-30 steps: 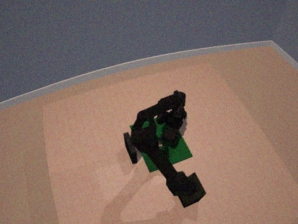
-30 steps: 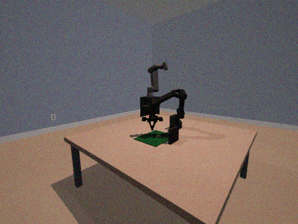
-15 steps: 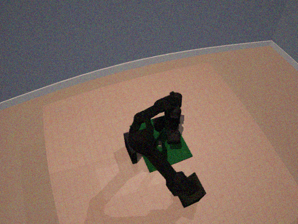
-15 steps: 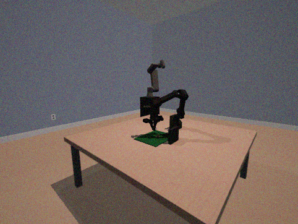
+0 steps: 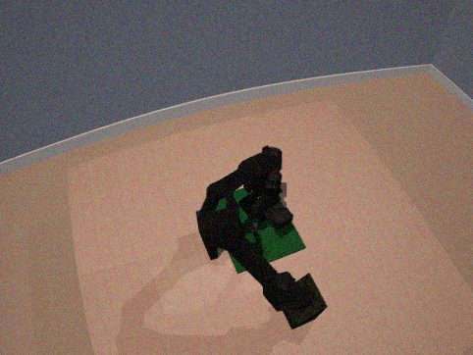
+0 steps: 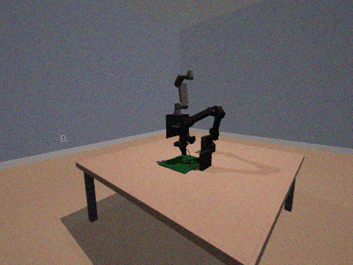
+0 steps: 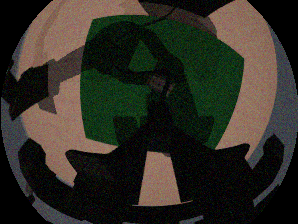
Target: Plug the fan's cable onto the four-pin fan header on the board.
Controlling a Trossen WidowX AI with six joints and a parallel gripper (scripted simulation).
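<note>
Right now the pale fan header is 3 cm to the left of my gripper tip and 7 cm below it. Round my gripper tip: black plug: 1 cm to the left, 1 cm above; dark fan: 1 cm ahead, 19 cm to the left, 1 cm below; green circuit board: 2 cm ahead, 2 cm to the left, 8 cm below.
</note>
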